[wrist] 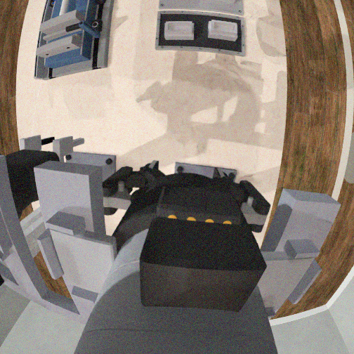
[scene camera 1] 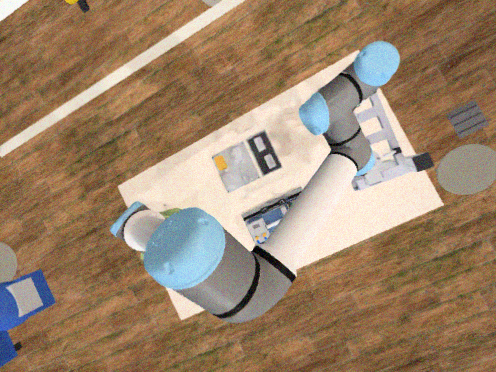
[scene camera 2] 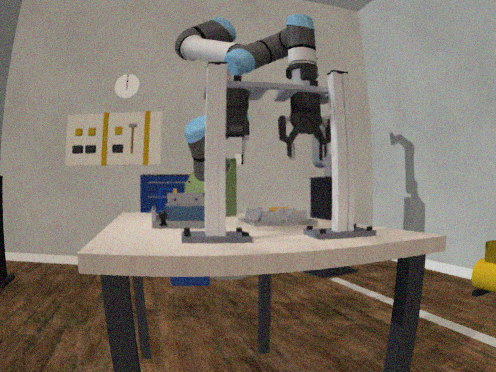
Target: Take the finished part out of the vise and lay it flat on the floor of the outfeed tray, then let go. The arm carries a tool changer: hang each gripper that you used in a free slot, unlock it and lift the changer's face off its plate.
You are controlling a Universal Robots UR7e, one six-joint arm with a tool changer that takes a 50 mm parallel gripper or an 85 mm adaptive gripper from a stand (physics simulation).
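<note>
My gripper, the wide adaptive one point(scene camera 2: 306, 150) point(wrist: 186, 172), is open and empty, high above the table under the arm's wrist. Its body is at a slot of the tool stand point(scene camera 2: 216, 150) point(wrist: 67, 187), between the slot's side arms; whether the changer is locked cannot be told. The narrow parallel gripper point(scene camera 2: 237, 115) point(wrist: 25, 175) hangs in the neighbouring slot. The vise point(scene camera 1: 272, 217) point(scene camera 2: 185, 212) point(wrist: 65, 57), blue with grey jaws, stands farther along the table, partly under the arm in scene camera 1. I cannot make out the finished part between its jaws.
A dark tray point(scene camera 1: 257, 159) point(wrist: 200, 40) holds two pale blocks. A grey tray point(scene camera 1: 227, 186) beside it holds pale pieces and an orange piece point(scene camera 1: 220, 162). I cannot tell which is the outfeed tray. The stand's posts and feet point(scene camera 2: 216, 237) are near the table's end.
</note>
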